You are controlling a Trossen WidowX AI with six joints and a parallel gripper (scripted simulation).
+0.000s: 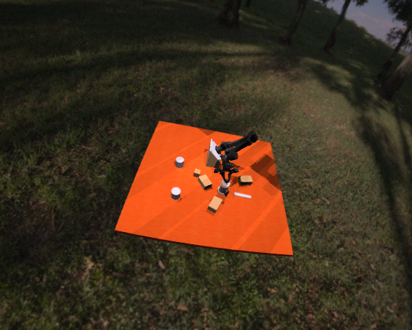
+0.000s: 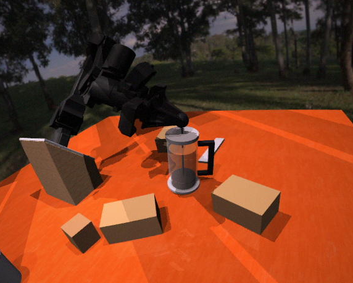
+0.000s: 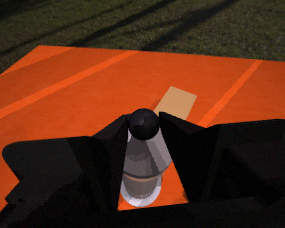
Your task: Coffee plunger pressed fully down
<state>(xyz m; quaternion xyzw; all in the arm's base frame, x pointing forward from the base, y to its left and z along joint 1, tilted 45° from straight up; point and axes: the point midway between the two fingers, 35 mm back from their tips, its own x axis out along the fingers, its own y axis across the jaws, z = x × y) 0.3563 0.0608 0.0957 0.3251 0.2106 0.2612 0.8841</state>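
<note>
The glass coffee press is 90 mm below my gripper tip, 10 mm to the left of it and 10 mm behind it. Also, from my gripper tip: flat grey bar 180 mm to the left, 170 mm below, 40 mm behind.
</note>
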